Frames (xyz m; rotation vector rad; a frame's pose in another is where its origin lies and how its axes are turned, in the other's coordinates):
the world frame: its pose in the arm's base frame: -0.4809 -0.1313 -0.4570 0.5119 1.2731 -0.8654
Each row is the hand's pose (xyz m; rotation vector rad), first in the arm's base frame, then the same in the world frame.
Working: the arm's base frame: its pose in the world frame: -0.4492 0.4025 0.3058 -0.5119 -1.2731 0.8654

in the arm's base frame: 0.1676 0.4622 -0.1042 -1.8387 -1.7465 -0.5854
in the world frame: -0.4661 0.8240 0.0326 0.4242 2.4690 0.7756
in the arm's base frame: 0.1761 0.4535 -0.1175 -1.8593 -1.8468 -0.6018
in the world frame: -0.4505 0.8272 0.0410 0.3522 2.3916 0.7811
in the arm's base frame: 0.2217 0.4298 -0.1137 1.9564 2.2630 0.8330
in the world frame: -0.4452 0.8488 0.0876 -0.0117 1.9540 0.9407
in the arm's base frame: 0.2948 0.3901 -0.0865 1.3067 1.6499 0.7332
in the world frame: -0.4567 0.8797 0.1686 -0.3658 1.0697 1.1667
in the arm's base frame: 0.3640 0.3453 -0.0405 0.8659 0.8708 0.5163
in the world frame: -0.4850 0.9021 0.2559 -0.4246 0.0887 1.3123
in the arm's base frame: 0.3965 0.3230 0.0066 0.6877 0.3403 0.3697
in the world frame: -0.5224 0.9087 0.3041 -0.3185 -0.5167 1.3834
